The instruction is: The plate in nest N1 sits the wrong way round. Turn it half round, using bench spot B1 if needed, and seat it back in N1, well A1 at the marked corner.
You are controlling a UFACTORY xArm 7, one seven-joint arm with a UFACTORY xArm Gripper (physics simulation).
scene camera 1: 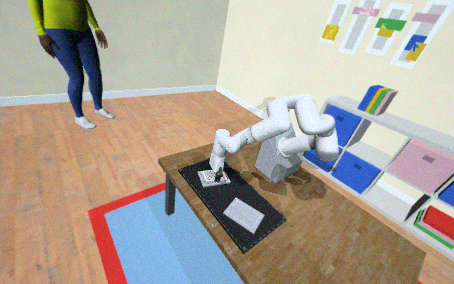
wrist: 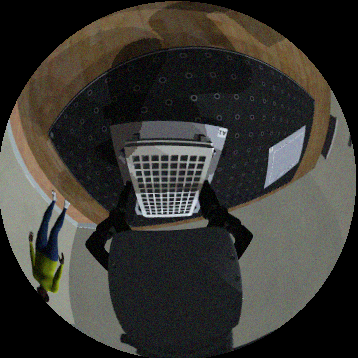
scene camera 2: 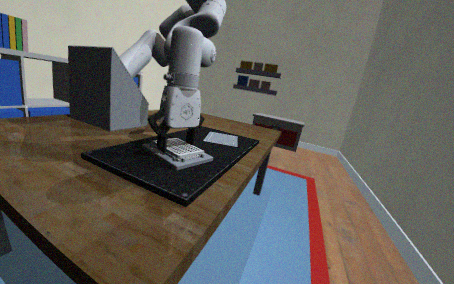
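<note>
The white gridded plate [scene camera 1: 209, 176] [scene camera 2: 186, 148] [wrist: 170, 150] sits on the grey nest N1 [scene camera 2: 200, 161] [wrist: 119, 134]. A dark line shows under its far edge in the wrist view; whether it is fully seated is unclear. The A1 label [wrist: 222, 132] is at the nest's far right corner in the wrist view. My gripper [scene camera 1: 218, 175] [scene camera 2: 176, 143] [wrist: 167, 187] is open, with one finger beside each long side of the plate and nothing held. The plate's own well marks are too small to read. The pale flat panel [scene camera 1: 244, 215] [scene camera 2: 222, 139] [wrist: 286, 157], apparently bench spot B1, bears nothing.
The nest and pale panel are on a black perforated mat [scene camera 1: 252, 235] [scene camera 2: 135, 175] [wrist: 250, 75] on the wooden table [scene camera 1: 340, 240] [scene camera 2: 110, 210]. The arm's grey base block [scene camera 1: 275, 160] [scene camera 2: 90, 85] stands beside the mat. A person [scene camera 1: 75, 55] [wrist: 46, 265] stands away from the table.
</note>
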